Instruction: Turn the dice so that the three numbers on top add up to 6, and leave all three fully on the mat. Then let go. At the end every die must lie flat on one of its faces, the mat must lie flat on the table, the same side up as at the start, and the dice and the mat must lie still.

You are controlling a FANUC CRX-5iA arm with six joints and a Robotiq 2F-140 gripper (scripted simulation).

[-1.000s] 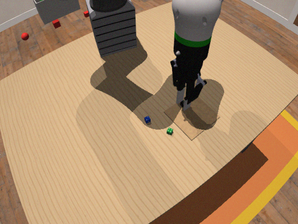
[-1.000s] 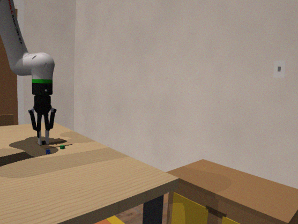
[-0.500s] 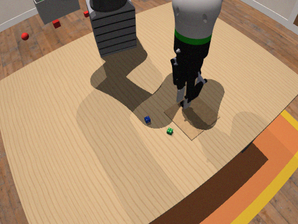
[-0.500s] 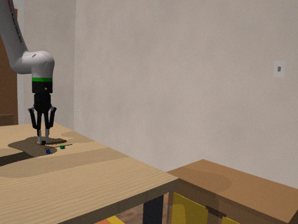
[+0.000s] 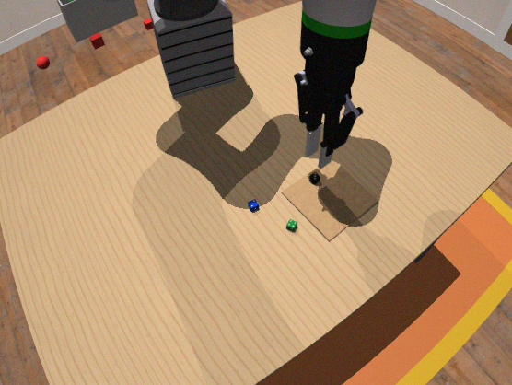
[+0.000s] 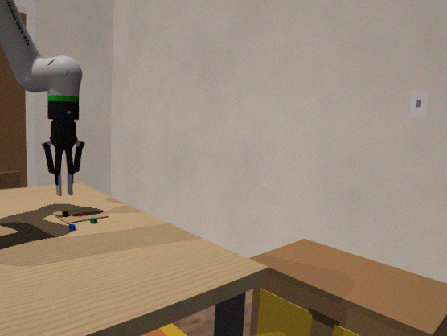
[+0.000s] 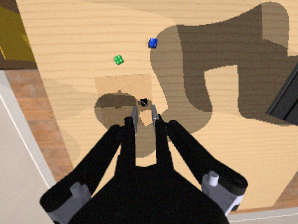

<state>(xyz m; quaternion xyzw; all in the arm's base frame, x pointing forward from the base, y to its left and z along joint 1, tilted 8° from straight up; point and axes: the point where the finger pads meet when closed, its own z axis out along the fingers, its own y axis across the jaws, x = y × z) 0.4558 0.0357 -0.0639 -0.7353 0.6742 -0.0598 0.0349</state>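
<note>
Right now my hand is 14 cm to the left of the blue die, 10 cm above it and 2 cm past it. Round my hand: green die (10 cm to the right, 10 cm below, 6 cm ahead); tan mat (11 cm below, 5 cm ahead); black die (10 cm below).
</note>
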